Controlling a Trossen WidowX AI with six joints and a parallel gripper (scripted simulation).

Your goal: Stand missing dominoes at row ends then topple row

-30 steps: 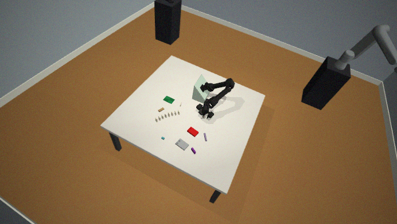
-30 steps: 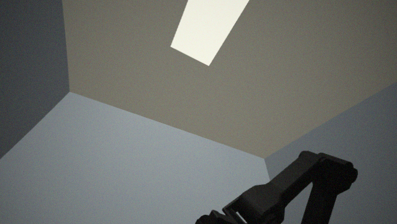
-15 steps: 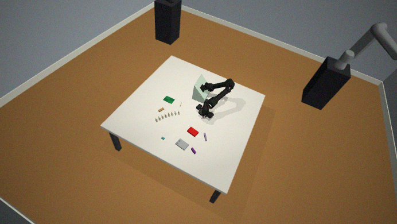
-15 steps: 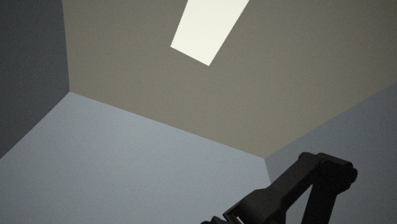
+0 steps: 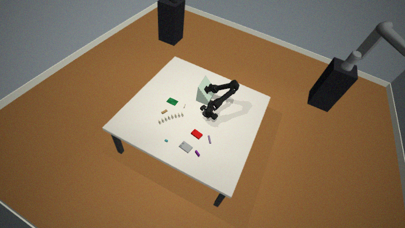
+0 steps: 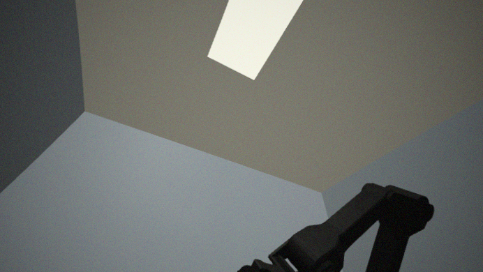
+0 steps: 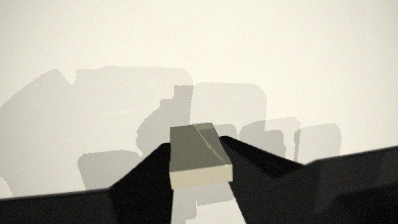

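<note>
My gripper tip is now 420 mm to the left of the green tile, 30 mm above it and 20 mm past it. The rest, counted from my gripper tip: purple block 410 mm ahead, 80 mm to the left, 10 mm below; then grey slab 390 mm ahead, 40 mm to the right, 20 mm below; then red block 220 mm ahead, 20 mm below, 10 mm to the right.
</note>
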